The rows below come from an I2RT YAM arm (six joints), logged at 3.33 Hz.
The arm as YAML. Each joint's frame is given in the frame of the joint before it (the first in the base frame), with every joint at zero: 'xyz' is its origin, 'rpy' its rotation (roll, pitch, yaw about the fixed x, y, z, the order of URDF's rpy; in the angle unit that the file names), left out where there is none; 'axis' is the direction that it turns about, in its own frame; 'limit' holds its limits. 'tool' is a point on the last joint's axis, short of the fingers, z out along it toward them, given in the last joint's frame.
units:
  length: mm
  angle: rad
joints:
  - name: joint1
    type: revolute
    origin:
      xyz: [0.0, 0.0, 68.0]
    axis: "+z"
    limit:
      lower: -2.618
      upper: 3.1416
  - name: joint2
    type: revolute
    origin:
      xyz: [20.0, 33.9, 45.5]
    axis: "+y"
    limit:
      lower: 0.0
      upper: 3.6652
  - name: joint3
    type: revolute
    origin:
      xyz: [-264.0, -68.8, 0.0]
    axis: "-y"
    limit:
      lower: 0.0
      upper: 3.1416
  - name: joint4
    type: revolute
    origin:
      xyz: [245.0, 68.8, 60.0]
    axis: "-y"
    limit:
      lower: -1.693
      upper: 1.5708
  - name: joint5
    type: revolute
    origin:
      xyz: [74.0, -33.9, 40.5]
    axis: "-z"
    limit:
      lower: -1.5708
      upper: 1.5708
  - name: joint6
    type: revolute
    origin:
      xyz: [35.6, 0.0, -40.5]
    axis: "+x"
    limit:
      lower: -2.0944
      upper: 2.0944
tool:
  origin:
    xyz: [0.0, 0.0, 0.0]
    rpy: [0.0, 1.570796, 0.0]
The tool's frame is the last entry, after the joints.
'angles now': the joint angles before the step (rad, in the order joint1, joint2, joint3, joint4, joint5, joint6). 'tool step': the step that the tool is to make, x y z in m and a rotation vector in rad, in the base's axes. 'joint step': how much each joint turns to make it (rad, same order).
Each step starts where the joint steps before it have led.
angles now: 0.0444 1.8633 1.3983 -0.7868 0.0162 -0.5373
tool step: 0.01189 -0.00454 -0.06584 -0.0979 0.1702 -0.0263
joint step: -0.0045 0.1823 0.0000 0.0081 0.0931 0.0004
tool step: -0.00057 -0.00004 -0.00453 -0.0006 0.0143 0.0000
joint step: 0.0000 0.0100 -0.0034 -0.0009 0.0000 0.0000
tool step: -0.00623 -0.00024 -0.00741 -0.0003 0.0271 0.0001
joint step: -0.0001 0.0000 -0.0309 0.0038 -0.0008 -0.0001
